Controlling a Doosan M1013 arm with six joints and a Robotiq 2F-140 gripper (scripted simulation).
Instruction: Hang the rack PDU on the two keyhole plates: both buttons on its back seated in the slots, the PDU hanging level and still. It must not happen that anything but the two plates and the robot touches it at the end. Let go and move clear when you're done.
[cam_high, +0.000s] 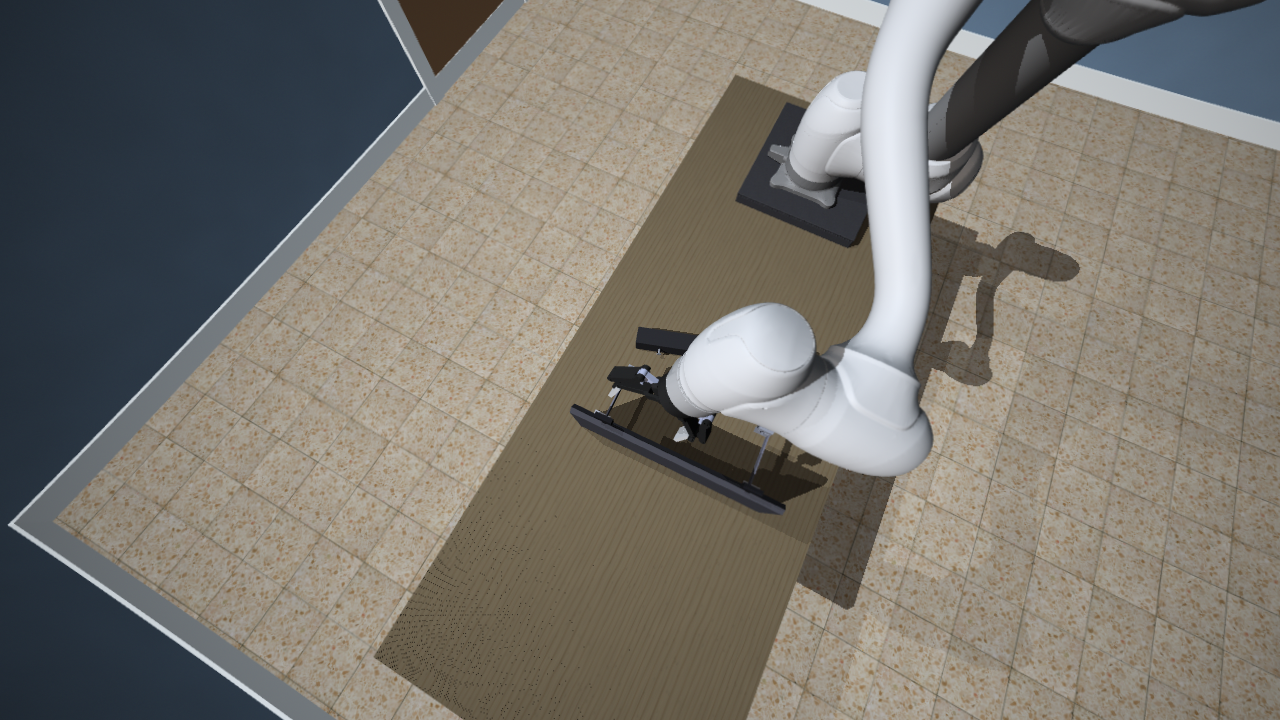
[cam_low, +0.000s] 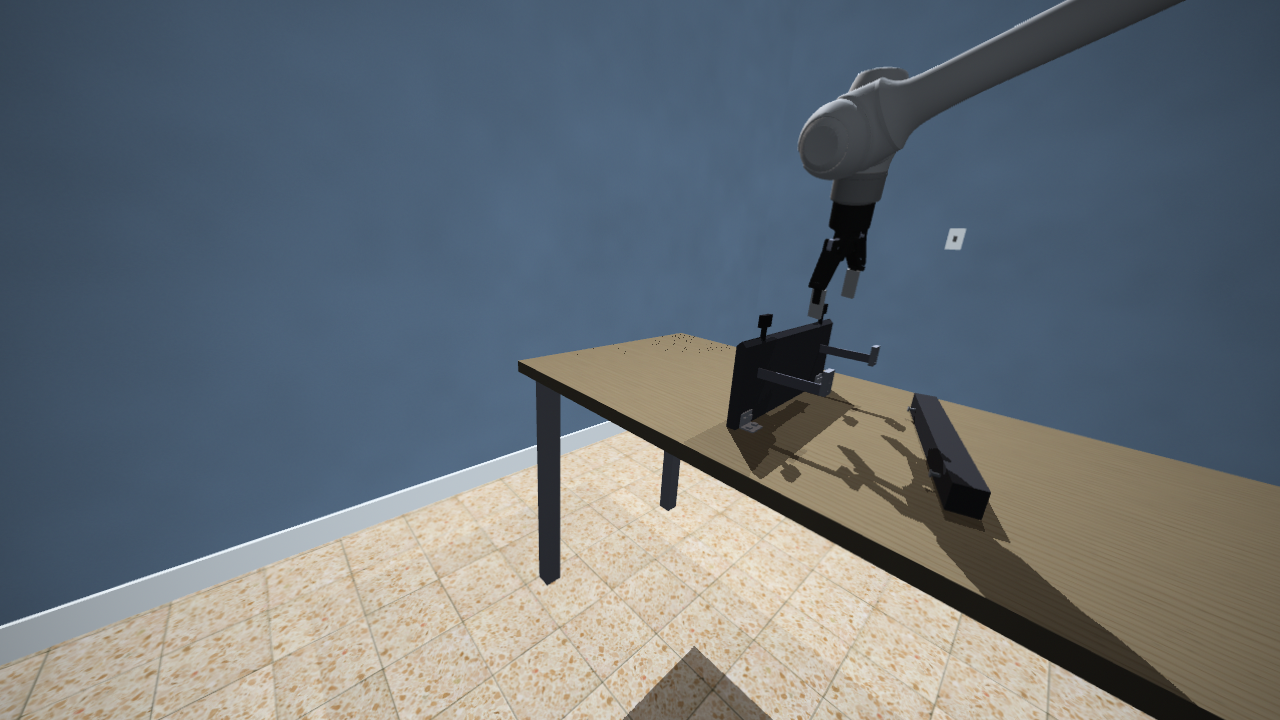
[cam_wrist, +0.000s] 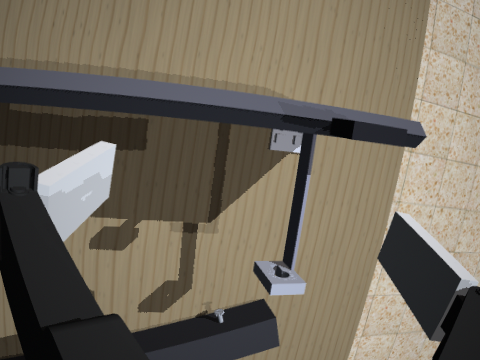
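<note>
Now: the rack PDU 240 mm behind my hand, 80 mm to the left of it and 210 mm below it. Round my hand: upright panel: 40 mm ahead, 80 mm to the left, 150 mm below.
</note>
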